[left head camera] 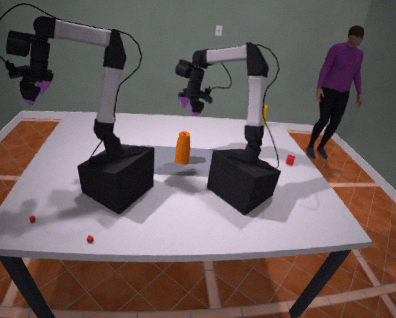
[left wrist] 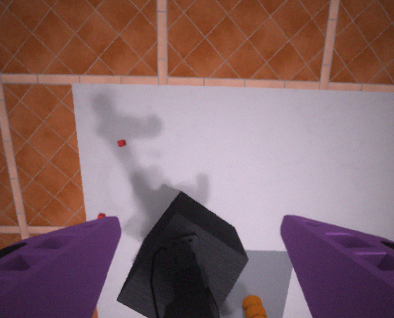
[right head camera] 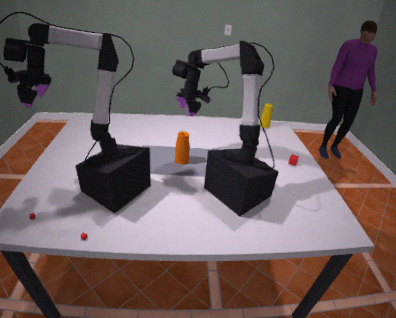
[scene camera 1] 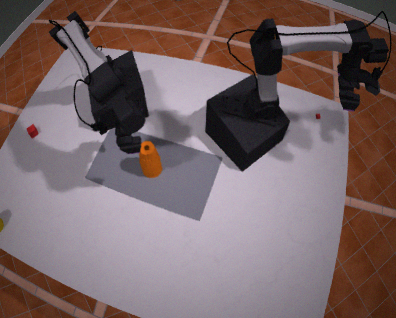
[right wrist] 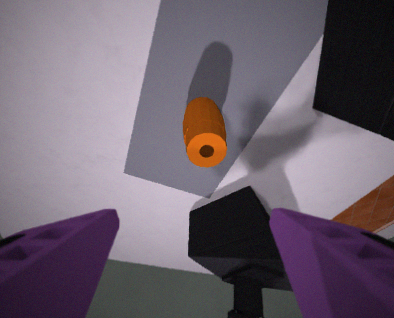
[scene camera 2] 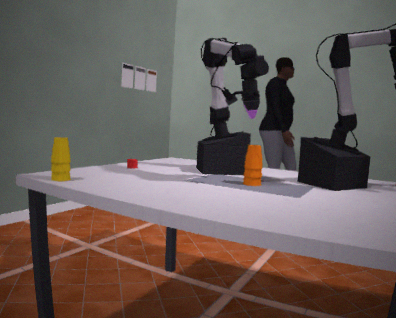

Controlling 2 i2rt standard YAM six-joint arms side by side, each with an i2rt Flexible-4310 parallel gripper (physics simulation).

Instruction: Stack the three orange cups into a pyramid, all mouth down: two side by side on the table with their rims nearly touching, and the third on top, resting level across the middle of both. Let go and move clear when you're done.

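Frame: origin at the left arm's base, x left, y ahead, z down, level; metres.
Where they show: left gripper, fingertip midpoint: (left head camera: 36, 99) (left wrist: 200, 223) (right head camera: 34, 102) (scene camera 1: 345, 98); right gripper, fingertip midpoint: (left head camera: 188, 112) (right head camera: 186, 112) (scene camera 1: 137, 135) (right wrist: 194, 215) (scene camera 2: 252, 118); left arm's base, origin of the base link: (left head camera: 115, 156) (left wrist: 187, 279) (right head camera: 112, 156) (scene camera 1: 250, 110) (right wrist: 247, 275) (scene camera 2: 335, 146); right arm's base, origin of the base link: (left head camera: 248, 161) (right head camera: 244, 161) (scene camera 2: 222, 137).
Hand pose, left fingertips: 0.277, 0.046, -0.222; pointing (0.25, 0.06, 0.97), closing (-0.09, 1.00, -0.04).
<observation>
Each offset is from my left fingertips to the top centre of the thing, as dx, dy, dz. Level surfaces: height alone.
The orange cups @[-0.586, +0.154, +0.234] (left head camera: 183, 148) (right head camera: 182, 148) (scene camera 1: 150, 161) (scene camera 2: 253, 166) (left wrist: 254, 307) (right wrist: 205, 122) stand nested in one upright column, mouth down, on the grey mat @[dz +0.386] (left head camera: 162, 167) (scene camera 1: 190, 202) (scene camera 2: 292, 190) (right wrist: 167, 65). The top shows a small hole. The lower cups are mostly hidden inside the column. My right gripper (left head camera: 189, 108) (right head camera: 186, 108) (right wrist: 194, 215) is open and empty, high above the mat, apart from the cups. My left gripper (left head camera: 37, 95) (right head camera: 35, 97) (left wrist: 200, 223) is open and empty, raised far out at the left in the left head camera.
Yellow cups @[-1.197, +0.531, +0.234] (right head camera: 267, 116) (scene camera 2: 61, 160) stand in a column near the far right table edge in the right head camera. A red cube @[-1.182, +0.085, +0.346] (left head camera: 290, 160) (scene camera 1: 32, 131) lies beyond the right arm's base; two small red pieces @[+0.041, -0.209, +0.370] (left head camera: 32, 219) @[-0.182, -0.316, +0.370] (left head camera: 90, 239) lie at the front left. Black arm bases flank the mat.
</observation>
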